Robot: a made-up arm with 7 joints. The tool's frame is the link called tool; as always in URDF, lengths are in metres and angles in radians. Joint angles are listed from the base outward.
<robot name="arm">
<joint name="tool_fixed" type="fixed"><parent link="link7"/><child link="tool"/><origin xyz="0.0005 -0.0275 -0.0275" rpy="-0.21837 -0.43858 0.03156"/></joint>
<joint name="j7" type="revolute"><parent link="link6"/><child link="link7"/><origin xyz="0.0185 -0.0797 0.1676"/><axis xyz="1 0 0"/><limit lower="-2.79" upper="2.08"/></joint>
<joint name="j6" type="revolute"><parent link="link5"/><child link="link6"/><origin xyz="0.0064 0.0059 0.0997"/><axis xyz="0 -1 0"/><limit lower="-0.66" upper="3.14"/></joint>
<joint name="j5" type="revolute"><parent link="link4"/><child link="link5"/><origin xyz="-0.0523 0.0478 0.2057"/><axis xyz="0 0 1"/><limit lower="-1.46" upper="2.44"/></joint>
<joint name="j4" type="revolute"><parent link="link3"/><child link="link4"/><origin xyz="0.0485 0.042 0.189"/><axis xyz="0 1 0"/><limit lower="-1.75" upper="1.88"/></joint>
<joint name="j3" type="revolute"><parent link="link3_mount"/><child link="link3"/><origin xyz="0.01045 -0.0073 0.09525"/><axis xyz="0 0 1"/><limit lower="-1.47" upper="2.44"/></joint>
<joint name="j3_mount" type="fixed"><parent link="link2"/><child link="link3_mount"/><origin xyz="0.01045 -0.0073 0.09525"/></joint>
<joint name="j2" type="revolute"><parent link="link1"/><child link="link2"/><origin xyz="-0.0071 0.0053 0.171"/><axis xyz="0 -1 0"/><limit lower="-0.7" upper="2.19"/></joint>
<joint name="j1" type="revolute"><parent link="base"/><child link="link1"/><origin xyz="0.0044 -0.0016 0.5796"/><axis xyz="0 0 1"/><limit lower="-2.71" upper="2.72"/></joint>
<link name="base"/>
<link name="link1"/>
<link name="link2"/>
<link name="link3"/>
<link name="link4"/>
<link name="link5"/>
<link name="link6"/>
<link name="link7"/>
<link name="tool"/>
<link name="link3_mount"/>
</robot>
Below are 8 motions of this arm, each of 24 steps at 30 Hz.
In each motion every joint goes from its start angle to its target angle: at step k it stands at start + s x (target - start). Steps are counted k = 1, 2, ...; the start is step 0. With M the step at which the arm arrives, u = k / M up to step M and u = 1 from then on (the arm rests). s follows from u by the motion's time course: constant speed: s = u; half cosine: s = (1 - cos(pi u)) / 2; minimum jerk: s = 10 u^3 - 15 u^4 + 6 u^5.
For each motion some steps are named. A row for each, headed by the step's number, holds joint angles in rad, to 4 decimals.
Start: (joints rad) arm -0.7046 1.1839 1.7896 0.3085 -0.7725 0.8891 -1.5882
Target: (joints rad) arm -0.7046 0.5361 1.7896 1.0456 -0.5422 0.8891 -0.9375
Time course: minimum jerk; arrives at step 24
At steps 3, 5, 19, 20, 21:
3: -0.7046 1.1735 1.7896 0.3203 -0.7688 0.8891 -1.5778
5: -0.7046 1.1421 1.7896 0.3561 -0.7576 0.8891 -1.5462
19: -0.7046 0.5779 1.7896 0.9980 -0.5571 0.8891 -0.9795
20: -0.7046 0.5591 1.7896 1.0194 -0.5504 0.8891 -0.9606
21: -0.7046 0.5465 1.7896 1.0338 -0.5459 0.8891 -0.9479

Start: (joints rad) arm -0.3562 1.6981 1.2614 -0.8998 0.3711 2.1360 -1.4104
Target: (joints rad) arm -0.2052 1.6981 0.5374 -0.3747 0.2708 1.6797 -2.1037
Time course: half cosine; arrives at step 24
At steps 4, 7, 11, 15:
4: -0.3461 1.6981 1.2129 -0.8646 0.3644 2.1054 -1.4568
7: -0.3267 1.6981 1.1198 -0.7971 0.3515 2.0467 -1.5460
11: -0.2906 1.6981 0.9467 -0.6715 0.3275 1.9376 -1.7118
15: -0.2518 1.6981 0.7609 -0.5368 0.3018 1.8205 -1.8897

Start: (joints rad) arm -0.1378 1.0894 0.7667 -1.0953 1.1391 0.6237 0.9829
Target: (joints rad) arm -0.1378 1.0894 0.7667 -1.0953 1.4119 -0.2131 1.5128
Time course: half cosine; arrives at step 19
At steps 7, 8, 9, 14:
7: -0.1378 1.0894 0.7667 -1.0953 1.2207 0.3734 1.1414
8: -0.1378 1.0894 0.7667 -1.0953 1.2420 0.3080 1.1828
9: -0.1378 1.0894 0.7667 -1.0953 1.2642 0.2399 1.2260
14: -0.1378 1.0894 0.7667 -1.0953 1.3679 -0.0781 1.4273

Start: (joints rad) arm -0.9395 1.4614 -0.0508 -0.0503 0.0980 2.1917 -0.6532
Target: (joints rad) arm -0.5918 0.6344 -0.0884 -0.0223 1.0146 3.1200 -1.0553
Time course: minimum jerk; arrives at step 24
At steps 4, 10, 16, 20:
4: -0.9272 1.4320 -0.0521 -0.0493 0.1305 2.2246 -0.6675
10: -0.8190 1.1747 -0.0638 -0.0406 0.4157 2.5135 -0.7926
16: -0.6648 0.8080 -0.0805 -0.0282 0.8222 2.9252 -0.9709
20: -0.6041 0.6638 -0.0871 -0.0233 0.9821 3.0871 -1.0410

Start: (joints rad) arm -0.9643 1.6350 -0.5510 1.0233 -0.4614 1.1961 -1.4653
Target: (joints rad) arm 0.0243 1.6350 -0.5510 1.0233 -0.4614 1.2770 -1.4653
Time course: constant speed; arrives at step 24
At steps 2, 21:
2: -0.8819 1.6350 -0.5510 1.0233 -0.4614 1.2028 -1.4653
21: -0.0993 1.6350 -0.5510 1.0233 -0.4614 1.2669 -1.4653

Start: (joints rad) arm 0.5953 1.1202 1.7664 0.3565 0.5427 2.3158 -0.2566
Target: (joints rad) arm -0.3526 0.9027 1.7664 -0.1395 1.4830 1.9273 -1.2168
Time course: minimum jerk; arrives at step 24
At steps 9, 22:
9: 0.3344 1.0603 1.7664 0.2200 0.8015 2.2089 -0.5209
22: -0.3478 0.9038 1.7664 -0.1370 1.4782 1.9293 -1.2119

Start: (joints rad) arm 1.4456 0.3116 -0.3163 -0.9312 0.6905 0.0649 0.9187
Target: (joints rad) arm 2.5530 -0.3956 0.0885 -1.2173 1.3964 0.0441 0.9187
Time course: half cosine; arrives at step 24
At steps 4, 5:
4: 1.5198 0.2642 -0.2892 -0.9504 0.7378 0.0635 0.9187
5: 1.5600 0.2385 -0.2745 -0.9608 0.7634 0.0628 0.9187

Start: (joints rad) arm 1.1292 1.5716 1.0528 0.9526 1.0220 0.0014 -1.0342
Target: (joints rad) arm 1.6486 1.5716 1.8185 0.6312 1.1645 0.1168 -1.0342
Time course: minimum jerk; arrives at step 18
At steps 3, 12, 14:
3: 1.1476 1.5716 1.0800 0.9412 1.0271 0.0055 -1.0342
12: 1.5396 1.5716 1.6578 0.6987 1.1346 0.0926 -1.0342
14: 1.6089 1.5716 1.7600 0.6558 1.1536 0.1080 -1.0342

